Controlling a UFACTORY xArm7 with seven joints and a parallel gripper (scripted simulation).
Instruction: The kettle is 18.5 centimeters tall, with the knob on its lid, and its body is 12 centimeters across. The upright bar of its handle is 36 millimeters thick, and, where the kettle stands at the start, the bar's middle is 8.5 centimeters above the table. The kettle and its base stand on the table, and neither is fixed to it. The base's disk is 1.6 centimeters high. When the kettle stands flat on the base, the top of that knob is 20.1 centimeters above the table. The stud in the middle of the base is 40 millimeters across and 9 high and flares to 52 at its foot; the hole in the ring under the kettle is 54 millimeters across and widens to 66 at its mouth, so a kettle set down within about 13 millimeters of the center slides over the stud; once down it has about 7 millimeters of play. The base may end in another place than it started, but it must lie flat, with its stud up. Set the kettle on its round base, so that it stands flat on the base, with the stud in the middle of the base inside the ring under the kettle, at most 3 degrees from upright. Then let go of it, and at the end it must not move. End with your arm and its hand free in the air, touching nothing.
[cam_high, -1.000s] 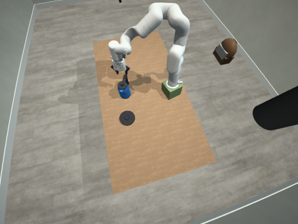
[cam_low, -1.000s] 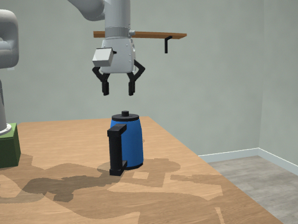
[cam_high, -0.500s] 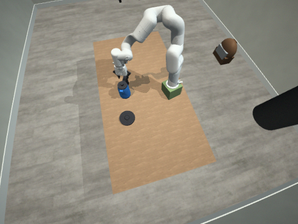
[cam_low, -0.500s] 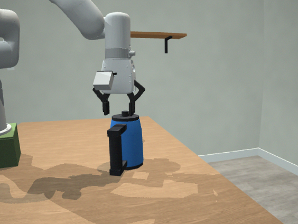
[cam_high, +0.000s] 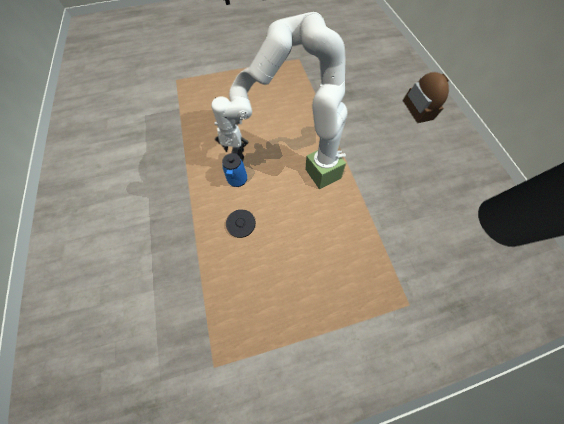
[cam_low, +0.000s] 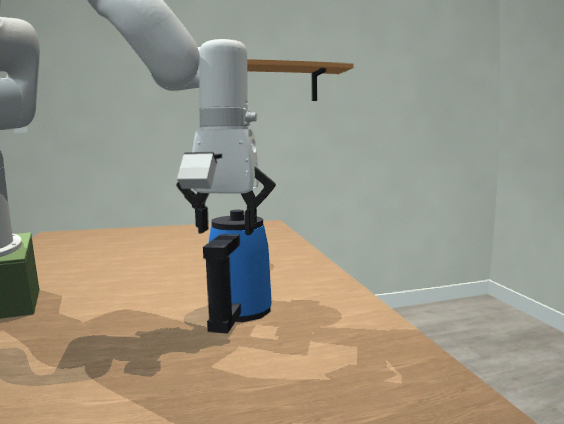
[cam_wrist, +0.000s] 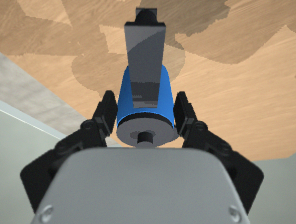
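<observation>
The blue kettle lies 80 mm below my hand, 30 mm to the left of it and 10 mm ahead of it. From my hand the other things lie so: round black base (340 mm to the left, 160 mm below, 10 mm ahead).
</observation>
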